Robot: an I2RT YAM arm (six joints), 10 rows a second.
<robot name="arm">
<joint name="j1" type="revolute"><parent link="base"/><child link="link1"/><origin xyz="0 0 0.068"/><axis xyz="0 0 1"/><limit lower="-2.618" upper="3.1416"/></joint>
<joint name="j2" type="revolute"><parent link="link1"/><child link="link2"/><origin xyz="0.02 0.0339 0.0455" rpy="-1.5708 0 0"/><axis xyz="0 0 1"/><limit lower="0" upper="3.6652"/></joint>
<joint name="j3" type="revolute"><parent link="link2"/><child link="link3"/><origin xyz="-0.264 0 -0.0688" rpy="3.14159 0 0"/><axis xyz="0 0 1"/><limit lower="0" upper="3.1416"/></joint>
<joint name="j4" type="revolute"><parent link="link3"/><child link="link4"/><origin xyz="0.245 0.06 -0.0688"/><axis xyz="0 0 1"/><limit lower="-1.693" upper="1.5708"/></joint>
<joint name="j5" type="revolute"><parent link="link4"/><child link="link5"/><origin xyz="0.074 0.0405 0.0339" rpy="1.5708 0 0"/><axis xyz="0 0 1"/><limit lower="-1.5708" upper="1.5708"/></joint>
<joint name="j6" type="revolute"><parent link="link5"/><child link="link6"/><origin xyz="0.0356 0 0.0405" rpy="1.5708 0 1.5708"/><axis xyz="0 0 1"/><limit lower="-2.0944" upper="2.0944"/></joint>
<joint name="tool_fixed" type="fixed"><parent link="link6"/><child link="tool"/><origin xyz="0 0 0" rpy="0 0 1.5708"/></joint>
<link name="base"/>
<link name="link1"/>
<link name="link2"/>
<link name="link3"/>
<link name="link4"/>
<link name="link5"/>
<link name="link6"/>
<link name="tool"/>
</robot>
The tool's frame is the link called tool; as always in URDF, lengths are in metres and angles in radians.
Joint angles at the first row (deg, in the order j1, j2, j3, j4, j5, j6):
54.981 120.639 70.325 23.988 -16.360 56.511
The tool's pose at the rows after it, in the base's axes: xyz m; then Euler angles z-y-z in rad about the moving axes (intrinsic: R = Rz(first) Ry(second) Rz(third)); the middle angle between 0 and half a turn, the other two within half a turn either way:
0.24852, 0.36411, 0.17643, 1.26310, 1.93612, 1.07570
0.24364, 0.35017, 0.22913, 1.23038, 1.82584, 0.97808
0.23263, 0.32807, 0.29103, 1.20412, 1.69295, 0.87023
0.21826, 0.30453, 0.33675, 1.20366, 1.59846, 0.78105
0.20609, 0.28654, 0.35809, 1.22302, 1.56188, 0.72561
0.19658, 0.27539, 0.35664, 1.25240, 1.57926, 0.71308
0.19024, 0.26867, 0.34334, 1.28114, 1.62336, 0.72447
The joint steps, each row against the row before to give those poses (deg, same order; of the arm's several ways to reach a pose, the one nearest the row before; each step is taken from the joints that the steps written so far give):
-0.634 -6.295 -2.711 0.830 -0.437 -1.508
-0.502 -7.912 -0.589 -0.634 0.699 -3.278
-0.547 -9.354 0.000 -1.399 0.525 -3.825
-0.438 -7.738 -0.022 -2.098 -0.525 -3.607
-0.327 -5.137 -0.896 -2.055 -1.443 -2.557
-0.043 -3.168 -2.622 -1.596 -1.726 -1.049
-0.001 -1.793 -3.346 -1.156 -1.618 -0.328

